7 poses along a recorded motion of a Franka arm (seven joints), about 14 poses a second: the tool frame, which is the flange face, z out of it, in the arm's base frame.
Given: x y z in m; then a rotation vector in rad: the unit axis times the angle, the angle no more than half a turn.
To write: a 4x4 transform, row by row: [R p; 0 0 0 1], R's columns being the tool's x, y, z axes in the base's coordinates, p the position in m. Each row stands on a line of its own. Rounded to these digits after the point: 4 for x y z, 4 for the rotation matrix.
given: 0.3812 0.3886 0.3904 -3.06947 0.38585 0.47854
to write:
0.9229 -0.2434 -0.2984 0.3812
-0.2400 -0.9696 0.0486 0.3886
-0.3012 0.0267 -0.9532 0.3904
0 0 0 1

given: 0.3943 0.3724 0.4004 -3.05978 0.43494 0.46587
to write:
0.9168 -0.2749 -0.2896 0.3943
-0.2700 -0.9611 0.0573 0.3724
-0.2941 0.0257 -0.9554 0.4004
0 0 0 1

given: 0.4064 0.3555 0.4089 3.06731 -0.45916 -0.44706
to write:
0.9163 -0.2857 -0.2805 0.4064
-0.2880 -0.9570 0.0339 0.3555
-0.2781 0.0497 -0.9593 0.4089
0 0 0 1

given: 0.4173 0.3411 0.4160 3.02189 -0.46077 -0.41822
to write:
0.9187 -0.2847 -0.2737 0.4173
-0.2999 -0.9538 -0.0147 0.3411
-0.2569 0.0956 -0.9617 0.4160
0 0 0 1

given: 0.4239 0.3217 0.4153 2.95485 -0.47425 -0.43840
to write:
0.9091 -0.2884 -0.3005 0.4239
-0.3222 -0.9442 -0.0687 0.3217
-0.2639 0.1593 -0.9513 0.4153
0 0 0 1

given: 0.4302 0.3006 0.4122 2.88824 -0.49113 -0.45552
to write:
0.8987 -0.2932 -0.3261 0.4302
-0.3472 -0.9300 -0.1207 0.3006
-0.2679 0.2217 -0.9376 0.4122
0 0 0 1

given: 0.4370 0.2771 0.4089 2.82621 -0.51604 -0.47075
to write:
0.8864 -0.3027 -0.3503 0.4370
-0.3765 -0.9116 -0.1651 0.2771
-0.2693 0.2782 -0.9220 0.4089
0 0 0 1

